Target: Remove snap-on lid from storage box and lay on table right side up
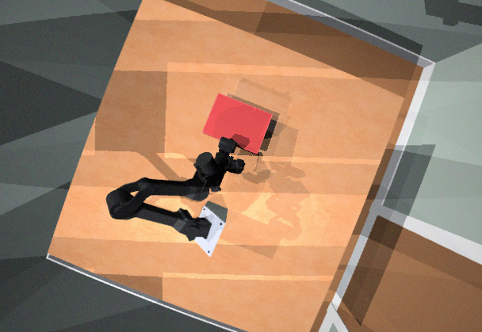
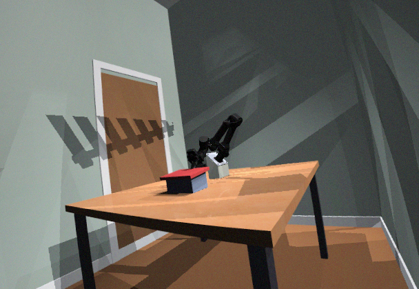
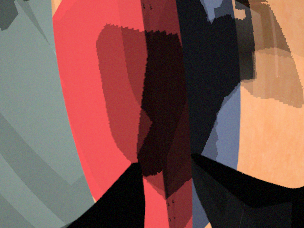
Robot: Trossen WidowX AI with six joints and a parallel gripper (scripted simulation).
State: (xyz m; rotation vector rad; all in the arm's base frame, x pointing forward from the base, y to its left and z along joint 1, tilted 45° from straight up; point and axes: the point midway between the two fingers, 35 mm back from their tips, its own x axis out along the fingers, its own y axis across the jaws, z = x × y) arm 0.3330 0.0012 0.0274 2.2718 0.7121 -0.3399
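The red lid is 8 cm ahead of my gripper tip. Round my gripper tip: blue-grey storage box: 7 cm ahead, 6 cm below.
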